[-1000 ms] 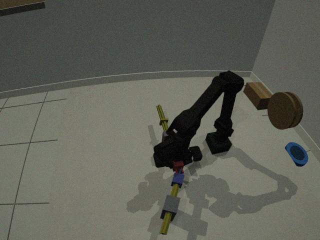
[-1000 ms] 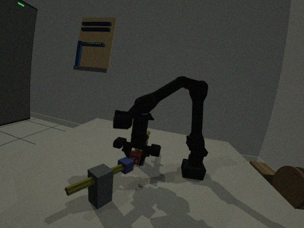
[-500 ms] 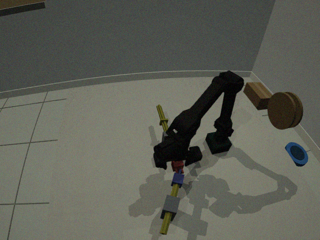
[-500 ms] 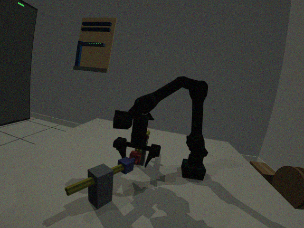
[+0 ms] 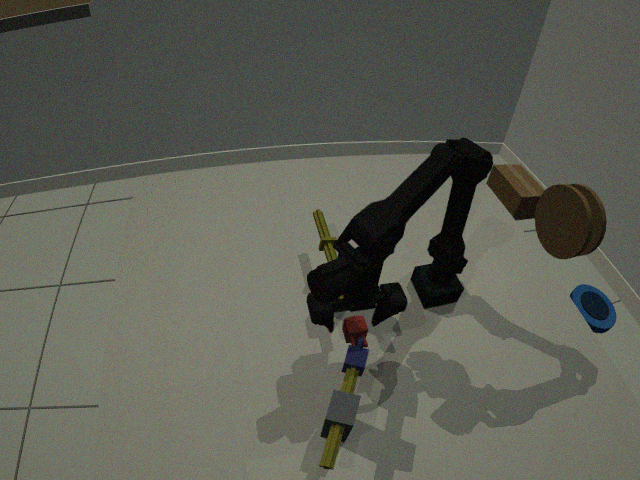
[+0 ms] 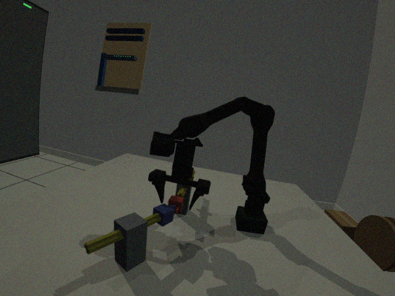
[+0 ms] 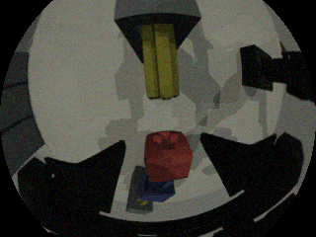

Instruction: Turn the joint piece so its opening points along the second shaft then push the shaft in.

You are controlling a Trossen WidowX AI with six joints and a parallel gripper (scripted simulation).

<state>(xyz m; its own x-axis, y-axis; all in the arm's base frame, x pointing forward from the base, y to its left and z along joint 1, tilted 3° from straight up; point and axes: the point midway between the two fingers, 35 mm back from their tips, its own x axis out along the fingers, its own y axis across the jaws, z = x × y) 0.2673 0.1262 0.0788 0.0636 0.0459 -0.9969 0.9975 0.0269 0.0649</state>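
The red joint piece is 2 cm to the left of my gripper tip and 1 cm above it.
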